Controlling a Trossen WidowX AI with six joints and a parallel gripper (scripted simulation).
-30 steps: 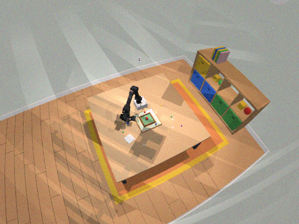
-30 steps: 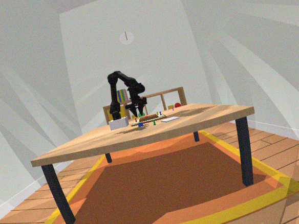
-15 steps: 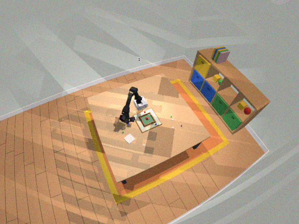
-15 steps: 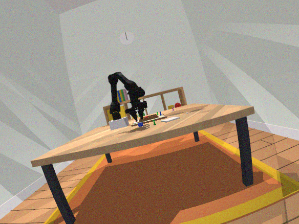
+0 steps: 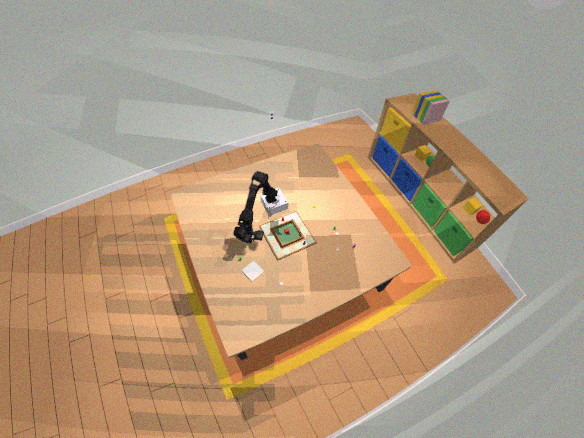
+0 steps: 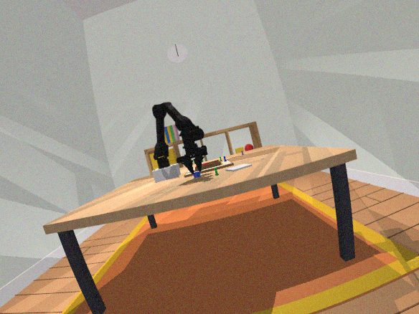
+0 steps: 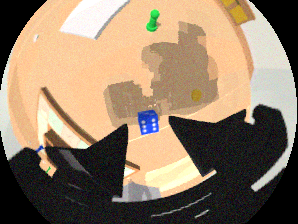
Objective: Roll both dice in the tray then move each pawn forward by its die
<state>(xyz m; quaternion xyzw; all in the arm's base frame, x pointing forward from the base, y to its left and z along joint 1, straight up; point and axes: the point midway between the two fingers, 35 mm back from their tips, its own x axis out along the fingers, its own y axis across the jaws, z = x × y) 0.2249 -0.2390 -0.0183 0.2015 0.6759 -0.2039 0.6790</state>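
My gripper tip is now 1 cm above the blue die. Round my gripper tip: green-floored tray: 25 cm to the left, 4 cm ahead, 2 cm below; then white card: 21 cm ahead, 5 cm to the right, 2 cm below; then red die: 25 cm to the left, 3 cm ahead.
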